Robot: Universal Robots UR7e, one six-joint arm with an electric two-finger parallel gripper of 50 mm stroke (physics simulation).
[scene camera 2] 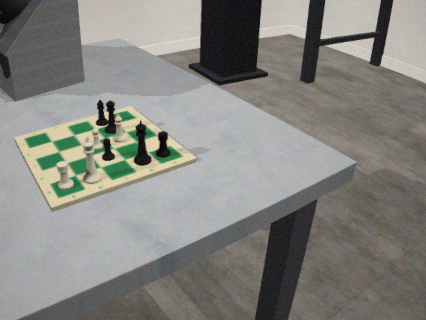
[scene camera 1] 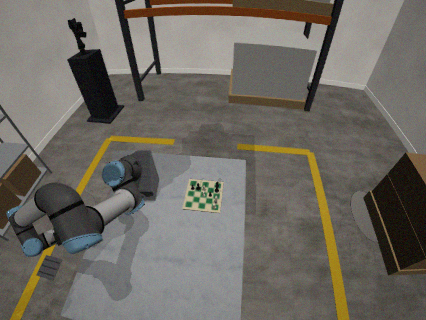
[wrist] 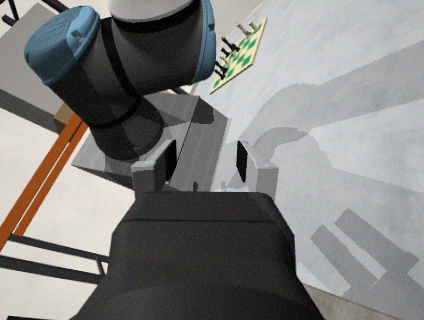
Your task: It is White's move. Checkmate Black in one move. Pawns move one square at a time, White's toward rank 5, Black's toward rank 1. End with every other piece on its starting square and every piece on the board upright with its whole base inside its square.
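Places are measured from the arm's base along level axes (x ahead, y left, z up), in metres.
Pixels of known places: gripper, between the fingertips: (wrist: 206, 152); arm's base, origin of its link: (scene camera 1: 129, 169) (wrist: 131, 131).
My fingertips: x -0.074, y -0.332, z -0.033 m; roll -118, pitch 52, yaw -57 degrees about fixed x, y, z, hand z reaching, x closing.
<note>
For each thing: its top centre in the pictures, then the offset to it from my fingertips. Level surfaces: height alone.
- chessboard, centre of its top: (scene camera 2: 98, 146) (wrist: 236, 57) (scene camera 1: 203, 194) dx +0.495, dy +0.366, dz -0.150 m
- short white piece, centre of its top: (scene camera 2: 61, 164) dx +0.572, dy +0.294, dz -0.116 m
- tall white piece, centre of its top: (scene camera 2: 86, 137) dx +0.575, dy +0.332, dz -0.086 m
- short black pawn, centre of its top: (scene camera 2: 106, 138) dx +0.533, dy +0.370, dz -0.118 m
- tall black king, centre of its top: (scene camera 2: 140, 120) dx +0.565, dy +0.411, dz -0.086 m
- short black piece, centre of its top: (scene camera 2: 162, 133) dx +0.562, dy +0.445, dz -0.116 m
- small white piece, centre of its top: (scene camera 2: 95, 128) dx +0.495, dy +0.364, dz -0.118 m
- taller white piece, centre of its top: (scene camera 2: 117, 113) dx +0.489, dy +0.404, dz -0.106 m
- pale grey table, height of its surface: dz -0.157 m
The chessboard (scene camera 1: 195, 206) (scene camera 2: 31, 140) (wrist: 215, 89) lies flat with green and cream squares. In scene camera 2, a short white piece (scene camera 2: 64, 176), resembling a rook, stands in the near-left corner. A tall white piece (scene camera 2: 90, 162) stands beside it. A short black pawn (scene camera 2: 108, 150), a tall black king (scene camera 2: 141, 145) and a short black piece (scene camera 2: 163, 145) stand to the right. Farther back are a small white piece (scene camera 2: 96, 139), a taller white piece (scene camera 2: 119, 129) and two black pieces (scene camera 2: 110, 118) (scene camera 2: 101, 114). All look upright. My gripper (wrist: 206, 152) is open, empty, and away from the board.
The board rests on the pale grey table (scene camera 1: 165, 280) (scene camera 2: 240, 165). The arm's grey mounting block (scene camera 1: 148, 175) (scene camera 2: 45, 55) (wrist: 200, 150) stands near the board. A black pedestal (scene camera 1: 94, 80) (scene camera 2: 230, 40) and an orange-beamed rack (scene camera 1: 200, 12) stand beyond. A dark cabinet (scene camera 1: 400, 215) is at the right.
</note>
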